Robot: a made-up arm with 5 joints. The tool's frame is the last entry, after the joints.
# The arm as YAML. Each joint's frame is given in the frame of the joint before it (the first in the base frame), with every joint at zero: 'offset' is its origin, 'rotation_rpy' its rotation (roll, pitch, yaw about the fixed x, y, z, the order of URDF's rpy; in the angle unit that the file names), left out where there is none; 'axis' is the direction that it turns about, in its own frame. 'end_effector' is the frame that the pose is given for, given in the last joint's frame.
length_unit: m
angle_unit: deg
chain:
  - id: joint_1
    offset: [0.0, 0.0, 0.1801]
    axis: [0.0, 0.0, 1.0]
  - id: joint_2
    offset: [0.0, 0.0, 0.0]
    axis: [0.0, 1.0, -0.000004]
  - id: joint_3
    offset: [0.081, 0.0, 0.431]
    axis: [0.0, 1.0, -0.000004]
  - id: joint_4
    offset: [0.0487, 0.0, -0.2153]
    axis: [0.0, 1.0, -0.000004]
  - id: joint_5
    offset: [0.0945, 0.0, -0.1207]
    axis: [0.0, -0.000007, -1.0]
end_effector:
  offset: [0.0, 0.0, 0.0]
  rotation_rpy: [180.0, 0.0, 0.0]
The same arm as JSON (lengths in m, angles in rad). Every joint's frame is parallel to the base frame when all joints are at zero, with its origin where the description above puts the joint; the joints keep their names.
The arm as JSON. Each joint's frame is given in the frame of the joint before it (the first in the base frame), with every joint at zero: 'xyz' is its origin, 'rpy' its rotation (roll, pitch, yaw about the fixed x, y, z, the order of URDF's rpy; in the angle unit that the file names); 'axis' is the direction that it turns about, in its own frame. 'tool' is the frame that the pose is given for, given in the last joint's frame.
{"units": {"length": "m", "angle": "rad"}, "joints": [
  {"name": "joint_1", "type": "revolute", "origin": {"xyz": [0.0, 0.0, 0.1801], "rpy": [0.0, 0.0, 0.0]}, "axis": "+z"},
  {"name": "joint_2", "type": "revolute", "origin": {"xyz": [0.0, 0.0, 0.0], "rpy": [0.0, 0.0, 0.0]}, "axis": "+y"},
  {"name": "joint_3", "type": "revolute", "origin": {"xyz": [0.081, 0.0, 0.431], "rpy": [0.0, 0.0, 0.0]}, "axis": "+y"},
  {"name": "joint_4", "type": "revolute", "origin": {"xyz": [0.0487, 0.0, -0.2153], "rpy": [0.0, 0.0, 0.0]}, "axis": "+y"},
  {"name": "joint_5", "type": "revolute", "origin": {"xyz": [0.0945, 0.0, -0.1207], "rpy": [0.0, 0.0, 0.0]}, "axis": "-z"}
], "tool": {"origin": {"xyz": [0.0, 0.0, 0.0], "rpy": [3.1416, 0.0, 0.0]}}}

